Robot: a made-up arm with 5 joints.
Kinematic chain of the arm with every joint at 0, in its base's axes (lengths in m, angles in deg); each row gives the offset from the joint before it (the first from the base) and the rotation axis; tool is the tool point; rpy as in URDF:
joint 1: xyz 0 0 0.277 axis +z
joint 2: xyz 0 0 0 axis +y
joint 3: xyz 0.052 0 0.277 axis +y
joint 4: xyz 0.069 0 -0.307 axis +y
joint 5: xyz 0.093 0 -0.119 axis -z
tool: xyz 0 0 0 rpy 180 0 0
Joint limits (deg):
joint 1: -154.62..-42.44
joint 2: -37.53..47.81
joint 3: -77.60..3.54
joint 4: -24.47..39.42
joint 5: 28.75..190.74
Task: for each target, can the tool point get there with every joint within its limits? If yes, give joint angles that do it. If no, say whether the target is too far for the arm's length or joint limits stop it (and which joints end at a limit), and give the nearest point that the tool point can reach.
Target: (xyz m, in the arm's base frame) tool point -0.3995 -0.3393 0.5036
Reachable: yes | joints -139.66 2.72 -68.85 8.99 46.79
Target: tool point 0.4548 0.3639 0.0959
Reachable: no: joint limits stop it (at a limit: joint 2, joint 3, joint 4) | nearest point 0.0599 0.0479 0.0875 | short by 0.506 m
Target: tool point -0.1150 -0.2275 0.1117
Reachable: yes | joints -116.82 10.61 -8.93 -1.62 78.79
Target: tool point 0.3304 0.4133 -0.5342
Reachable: no: too far | nearest point 0.0824 -0.0753 -0.0231 | short by 0.749 m
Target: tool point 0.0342 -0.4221 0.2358
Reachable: yes | joints -85.37 6.37 -35.98 8.69 124.25
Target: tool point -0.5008 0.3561 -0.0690
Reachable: no: joint limits stop it (at a limit: joint 1, joint 2) | nearest point -0.2675 -0.1269 -0.0378 | short by 0.537 m
